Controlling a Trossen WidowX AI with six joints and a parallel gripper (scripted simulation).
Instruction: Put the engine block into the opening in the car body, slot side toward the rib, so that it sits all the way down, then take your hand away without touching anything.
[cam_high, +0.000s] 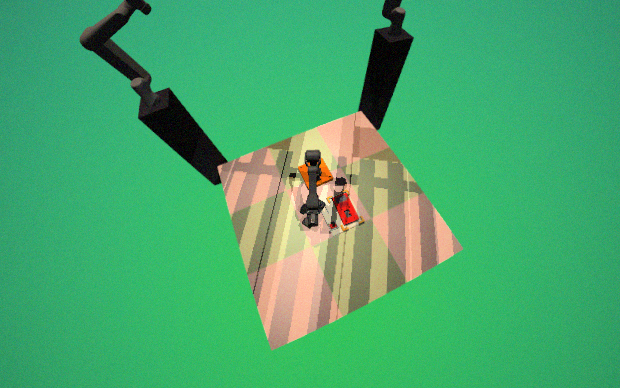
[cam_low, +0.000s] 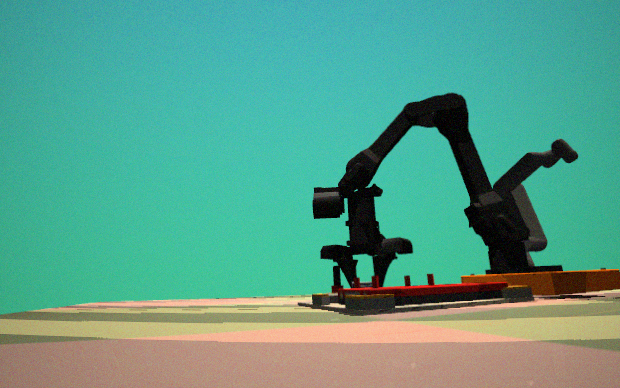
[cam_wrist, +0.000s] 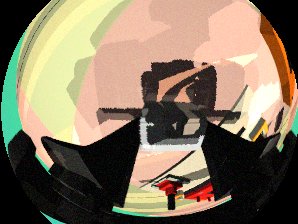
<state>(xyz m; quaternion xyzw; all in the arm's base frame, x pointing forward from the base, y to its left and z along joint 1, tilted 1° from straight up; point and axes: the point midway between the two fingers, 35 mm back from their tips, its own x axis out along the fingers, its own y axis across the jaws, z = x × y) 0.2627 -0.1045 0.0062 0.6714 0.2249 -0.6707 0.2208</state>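
My gripper tip is now 1 cm below the engine block.
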